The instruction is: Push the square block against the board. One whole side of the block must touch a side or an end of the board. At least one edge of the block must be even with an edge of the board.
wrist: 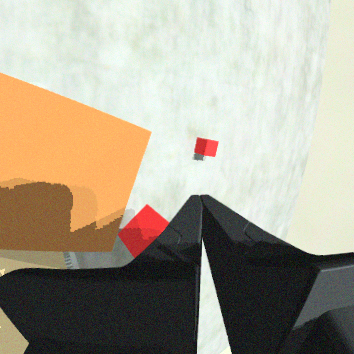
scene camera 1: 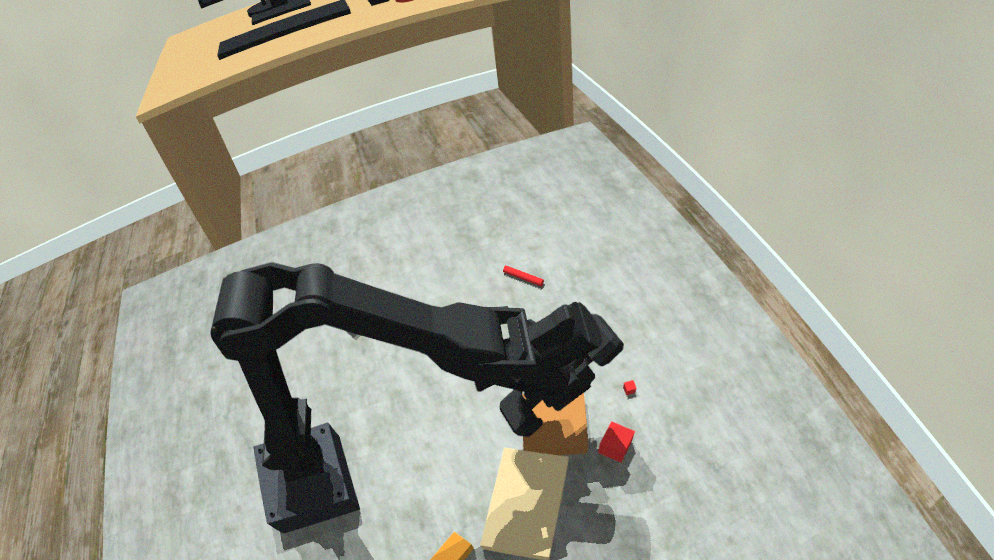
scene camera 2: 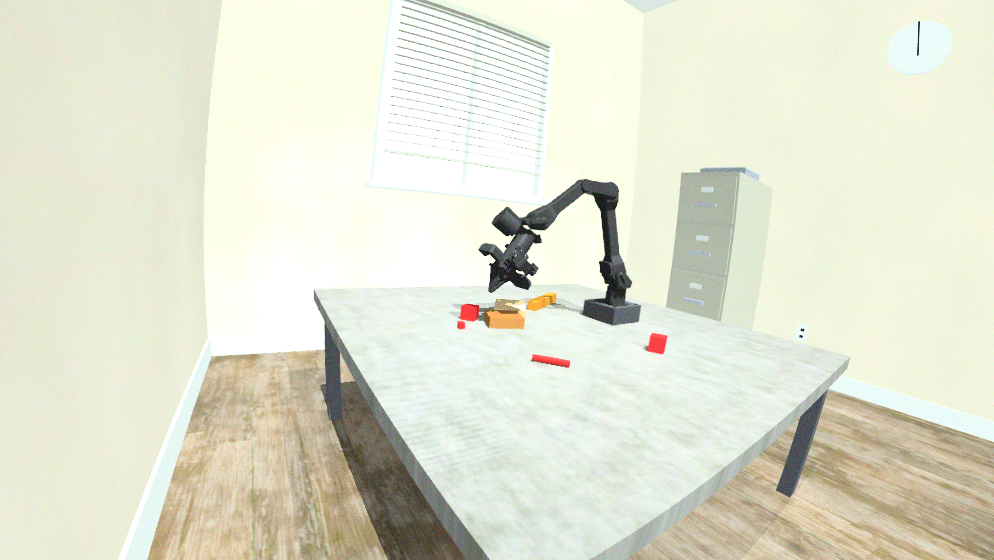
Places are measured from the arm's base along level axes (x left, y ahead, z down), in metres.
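Where they show: gripper, fingertip midpoint: (wrist: 198, 202) (scene camera 1: 587, 385) (scene camera 2: 489, 292); arm's base at its link origin: (scene camera 1: 301, 459) (scene camera 2: 615, 303).
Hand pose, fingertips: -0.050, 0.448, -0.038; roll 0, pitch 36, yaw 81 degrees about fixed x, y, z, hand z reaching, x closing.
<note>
Things, the pixels of their top centre, and the offset from my fingertips, as dx, dy, dz.
- orange square block at its top centre: (wrist: 59, 181) (scene camera 1: 554, 419) (scene camera 2: 504, 313) -0.003, -0.054, +0.065
- pale yellow board at its top centre: (scene camera 1: 525, 500) (scene camera 2: 510, 304) -0.112, -0.141, +0.065
- tiny red cube at its top centre: (wrist: 211, 147) (scene camera 1: 630, 385) (scene camera 2: 461, 322) +0.010, +0.085, +0.078
- red rod at its top centre: (scene camera 1: 523, 273) (scene camera 2: 551, 357) +0.306, +0.010, +0.080
- orange bar at its top centre: (scene camera 2: 543, 297) -0.197, -0.335, +0.063
The orange square block (scene camera 1: 573, 411) (scene camera 2: 505, 321) (wrist: 100, 135) lies flat at the far end of the pale yellow board (scene camera 1: 514, 490) (scene camera 2: 506, 304) (wrist: 30, 259). In scene view 1 the block's near side runs close along that end, shifted right, so a corner juts past the board's right edge. I cannot tell whether they touch along the whole side. My gripper (scene camera 2: 492, 287) (wrist: 198, 202) is shut and empty, above the table near the block. In the wrist view its tips show right of the block. The arm hides the tips and part of the block in scene view 1.
A red cube (scene camera 1: 616, 441) (scene camera 2: 469, 312) (wrist: 146, 220) stands right of the block, with a tiny red cube (scene camera 1: 629, 387) (scene camera 2: 461, 324) (wrist: 206, 147) beyond. A red rod (scene camera 1: 523, 276) (scene camera 2: 550, 361), another red cube (scene camera 2: 657, 343) and an orange bar (scene camera 1: 452, 547) (scene camera 2: 541, 301) lie farther off.
</note>
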